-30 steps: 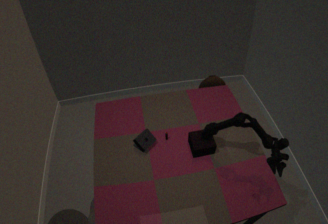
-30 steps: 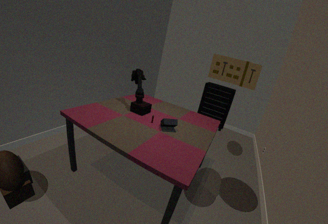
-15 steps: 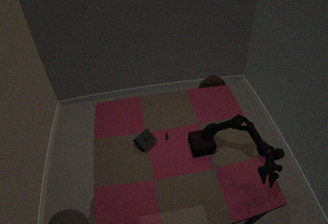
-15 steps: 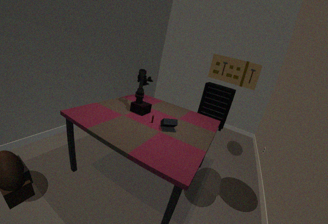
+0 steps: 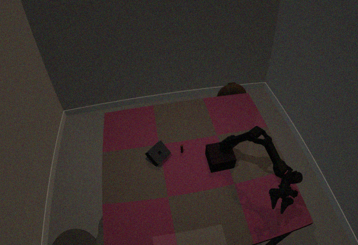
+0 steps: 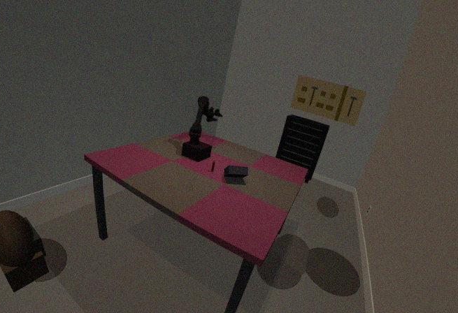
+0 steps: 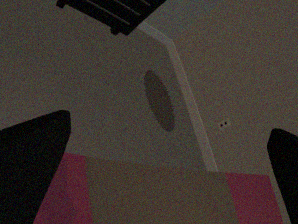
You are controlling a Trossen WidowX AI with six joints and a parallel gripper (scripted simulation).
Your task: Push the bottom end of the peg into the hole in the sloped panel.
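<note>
Right now the red flat-sided peg is 400 mm ahead of my gripper tip, 670 mm to the right of it and 170 mm below it. The rest, counted from my gripper tip: dark sloped panel: 560 mm ahead, 650 mm to the right, 170 mm below.
</note>
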